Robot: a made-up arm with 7 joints. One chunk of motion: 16 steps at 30 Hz.
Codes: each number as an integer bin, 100 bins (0 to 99) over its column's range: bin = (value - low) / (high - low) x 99, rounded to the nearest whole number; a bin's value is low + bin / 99 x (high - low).
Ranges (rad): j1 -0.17..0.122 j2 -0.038..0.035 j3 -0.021..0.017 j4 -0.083..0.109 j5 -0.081..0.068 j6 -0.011..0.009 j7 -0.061..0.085
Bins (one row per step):
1: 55 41 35 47 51 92 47
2: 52 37 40 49 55 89 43
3: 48 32 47 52 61 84 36
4: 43 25 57 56 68 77 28
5: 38 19 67 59 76 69 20
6: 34 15 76 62 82 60 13
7: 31 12 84 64 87 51 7
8: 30 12 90 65 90 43 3
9: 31 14 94 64 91 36 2
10: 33 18 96 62 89 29 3
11: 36 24 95 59 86 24 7
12: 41 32 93 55 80 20 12
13: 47 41 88 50 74 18 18
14: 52 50 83 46 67 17 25
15: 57 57 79 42 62 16 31
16: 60 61 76 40 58 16 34
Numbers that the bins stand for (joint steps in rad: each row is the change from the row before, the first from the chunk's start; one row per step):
1: -0.00778 -0.00777 -0.00757 0.00815 -0.00424 0.00759 0.00831
2: -0.01663 -0.01072 -0.00565 0.01203 0.00178 0.00698 0.00241
3: -0.02842 -0.01440 -0.00296 0.01785 0.01081 0.00597 -0.00791
4: -0.04317 -0.01957 0.00088 0.02561 0.02134 0.00456 -0.01971
5: -0.05792 -0.02399 0.00472 0.03142 0.03338 0.00294 -0.03151
6: -0.06972 -0.02694 0.00817 0.03724 0.04241 0.00112 -0.04183
7: -0.07857 -0.02915 0.01124 0.04112 0.04994 -0.00070 -0.05068
8: -0.08152 -0.02915 0.01355 0.04306 0.05445 -0.00231 -0.05658
9: -0.07857 -0.02768 0.01508 0.04112 0.05596 -0.00373 -0.05805
10: -0.07267 -0.02473 0.01585 0.03724 0.05295 -0.00514 -0.05658
11: -0.06382 -0.02030 0.01546 0.03142 0.04843 -0.00615 -0.05068
12: -0.04907 -0.01440 0.01470 0.02367 0.03940 -0.00696 -0.04330
13: -0.03137 -0.00777 0.01278 0.01397 0.03037 -0.00736 -0.03445
14: -0.01663 -0.00113 0.01086 0.00621 0.01984 -0.00757 -0.02413
15: -0.00188 0.00403 0.00932 -0.00155 0.01231 -0.00777 -0.01528
16: 0.00697 0.00698 0.00817 -0.00542 0.00629 -0.00777 -0.01086

